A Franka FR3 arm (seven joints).
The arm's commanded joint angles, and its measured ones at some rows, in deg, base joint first. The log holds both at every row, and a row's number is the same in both.
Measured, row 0:
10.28 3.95 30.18 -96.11 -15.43 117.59 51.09
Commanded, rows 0 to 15:
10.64 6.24 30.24 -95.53 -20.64 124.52 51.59
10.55 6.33 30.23 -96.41 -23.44 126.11 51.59
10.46 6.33 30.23 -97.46 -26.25 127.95 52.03
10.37 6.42 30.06 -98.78 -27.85 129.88 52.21
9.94 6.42 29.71 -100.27 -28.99 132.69 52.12
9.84 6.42 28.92 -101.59 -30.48 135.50 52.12
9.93 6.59 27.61 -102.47 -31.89 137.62 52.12
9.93 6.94 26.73 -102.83 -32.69 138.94 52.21
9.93 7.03 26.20 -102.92 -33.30 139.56 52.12
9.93 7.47 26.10 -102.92 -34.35 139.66 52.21
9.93 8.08 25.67 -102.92 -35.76 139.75 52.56
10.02 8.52 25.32 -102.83 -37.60 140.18 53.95
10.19 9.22 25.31 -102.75 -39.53 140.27 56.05
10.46 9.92 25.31 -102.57 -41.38 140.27 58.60
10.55 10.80 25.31 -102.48 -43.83 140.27 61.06
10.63 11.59 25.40 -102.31 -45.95 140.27 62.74
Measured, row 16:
10.15 9.36 25.42 -102.20 -39.86 138.61 56.16
